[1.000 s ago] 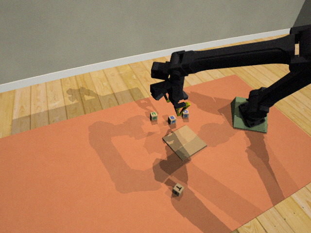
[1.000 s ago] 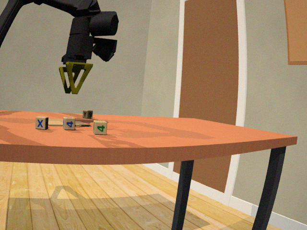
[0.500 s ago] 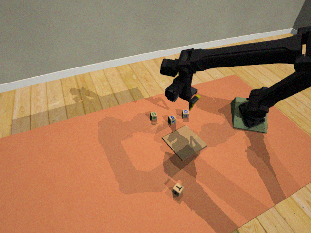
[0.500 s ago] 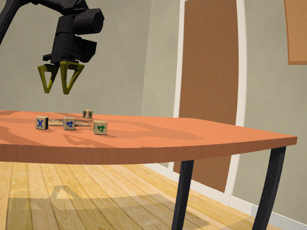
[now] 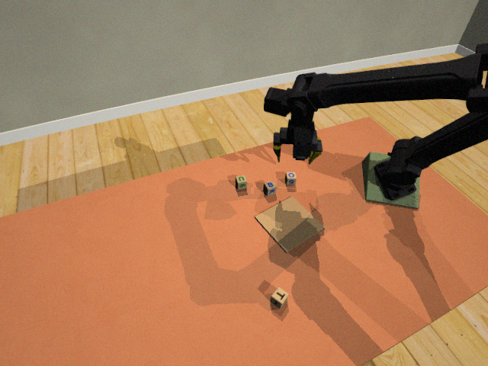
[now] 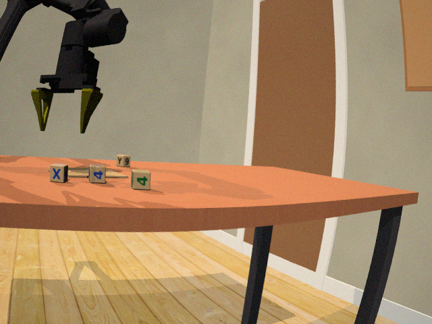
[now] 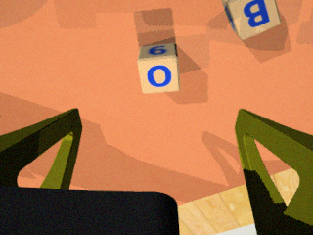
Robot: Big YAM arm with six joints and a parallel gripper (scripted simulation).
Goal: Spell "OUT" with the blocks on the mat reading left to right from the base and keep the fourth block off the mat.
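My gripper is now 8 cm above the O block. Round my hand: tan mat 6 cm ahead, 15 cm to the left, 9 cm below; then wooden block 8 cm ahead, 2 cm to the left, 8 cm below.
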